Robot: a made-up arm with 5 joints.
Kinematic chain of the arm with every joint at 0, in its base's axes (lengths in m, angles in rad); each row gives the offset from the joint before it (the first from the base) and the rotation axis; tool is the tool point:
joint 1: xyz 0 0 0.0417 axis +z
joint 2: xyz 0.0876 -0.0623 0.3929 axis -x
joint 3: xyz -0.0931 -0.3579 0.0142 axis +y
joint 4: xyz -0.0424 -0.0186 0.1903 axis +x
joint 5: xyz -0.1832 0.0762 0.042 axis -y
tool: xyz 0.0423 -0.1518 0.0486
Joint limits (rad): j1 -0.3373..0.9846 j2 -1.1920..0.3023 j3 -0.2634..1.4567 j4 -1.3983..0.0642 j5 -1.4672..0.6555
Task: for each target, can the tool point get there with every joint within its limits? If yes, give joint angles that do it. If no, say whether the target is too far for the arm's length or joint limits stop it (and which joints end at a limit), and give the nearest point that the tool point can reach.
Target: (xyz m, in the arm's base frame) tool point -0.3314 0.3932 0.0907
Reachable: no: joint limits stop it (at a limit: joint 1, joint 2, joint 3, joint 4, joint 5) | nearest point -0.3325 -0.2773 0.0710 | short by 0.671 m
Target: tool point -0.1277 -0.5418 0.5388
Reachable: yes | joints 0.1019 -0.4295 -0.0523 -0.9434 -0.6863
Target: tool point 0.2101 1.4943 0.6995
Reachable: no: too far | nearest point 0.3634 0.0700 0.7779 | short by 1.435 m
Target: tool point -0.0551 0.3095 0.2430
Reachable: no: joint limits stop it (at a limit: joint 1, joint 2, joint 3, joint 4) | nearest point 0.4531 -0.0006 0.2125 | short by 0.596 m
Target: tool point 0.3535 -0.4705 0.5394
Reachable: yes | joints 0.3357 -0.2878 1.2642 -0.0759 -0.7532
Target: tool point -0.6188 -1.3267 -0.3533
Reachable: no: too far | nearest point -0.2460 -0.5306 0.1477 | short by 1.012 m
